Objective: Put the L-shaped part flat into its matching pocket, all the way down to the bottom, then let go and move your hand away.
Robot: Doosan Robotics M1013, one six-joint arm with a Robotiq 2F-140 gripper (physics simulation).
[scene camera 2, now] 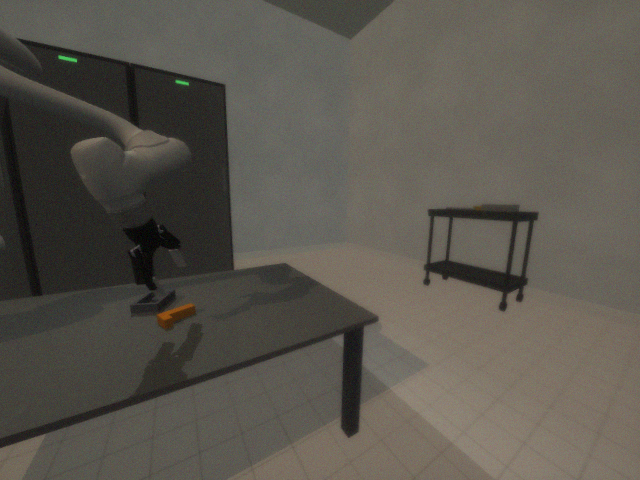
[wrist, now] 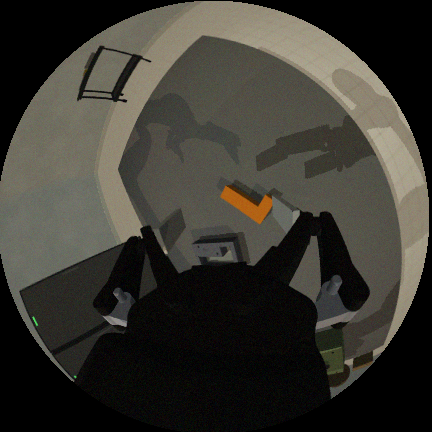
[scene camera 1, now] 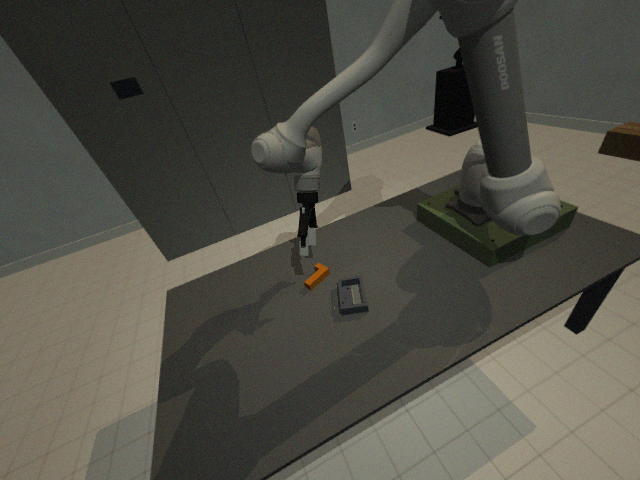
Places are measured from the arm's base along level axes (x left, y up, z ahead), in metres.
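Pixels of known places: gripper, fingertip midpoint: (scene camera 2: 172, 279) (wrist: 226, 211) (scene camera 1: 308, 249); arm's base, link origin: (scene camera 1: 479, 208).
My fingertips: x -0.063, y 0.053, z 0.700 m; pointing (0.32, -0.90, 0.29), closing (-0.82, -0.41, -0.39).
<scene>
Ahead of a thing's pixels: the offset from my fingertips to its top centre. Level surfaces: height alone.
The orange L-shaped part @(dy -0.113, dx +0.009, dz +0.006 m) (scene camera 1: 316, 276) (scene camera 2: 178, 313) (wrist: 242, 204) lies flat on the table beside the pocket block, apart from it. The dark grey block @(dy -0.106, dx +0.170, dz -0.086 m) (scene camera 1: 354, 311) (scene camera 2: 147, 308) (wrist: 198, 251) holds a recess with a light floor strip. The recess shows no orange part in scene camera 1. In the wrist view its lower edge is hidden by the gripper body. My gripper (scene camera 1: 308, 243) (scene camera 2: 164, 273) (wrist: 226, 211) is open and empty, above the table. In the wrist view, the right fingertip overlaps the view of the part's corner end; the part is below the fingers.
The table @(dy -0.143 m) (scene camera 1: 382, 232) (scene camera 2: 289, 333) (wrist: 215, 75) carries the part, the block and the green arm base (scene camera 1: 454, 232) (wrist: 332, 357). Arm shadows fall across it. A black cart (scene camera 2: 483, 215) (wrist: 125, 77) stands away from the table. Dark cabinets (scene camera 2: 180, 129) (wrist: 75, 300) stand beyond it.
</scene>
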